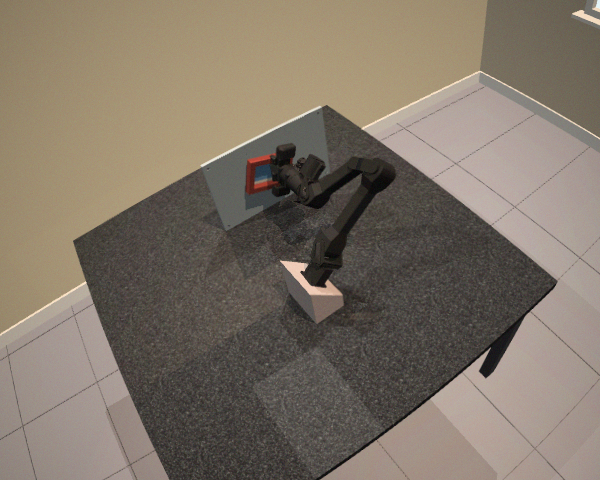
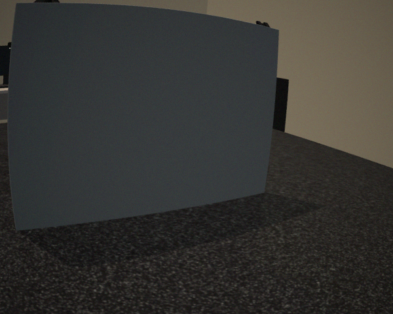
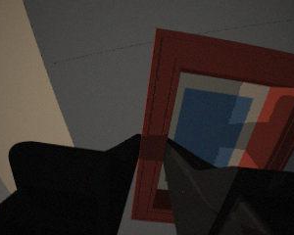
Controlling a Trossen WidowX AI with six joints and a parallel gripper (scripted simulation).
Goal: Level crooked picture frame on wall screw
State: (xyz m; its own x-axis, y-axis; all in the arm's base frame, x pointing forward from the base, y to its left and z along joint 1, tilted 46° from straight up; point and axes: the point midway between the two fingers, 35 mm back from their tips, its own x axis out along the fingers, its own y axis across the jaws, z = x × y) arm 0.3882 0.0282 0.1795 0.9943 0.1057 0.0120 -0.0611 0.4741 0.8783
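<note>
Right now the picture frame is 20 mm to the left of my gripper tip and 50 mm below it. Also, from my gripper tip: grey wall panel (20 mm ahead, 70 mm below).
</note>
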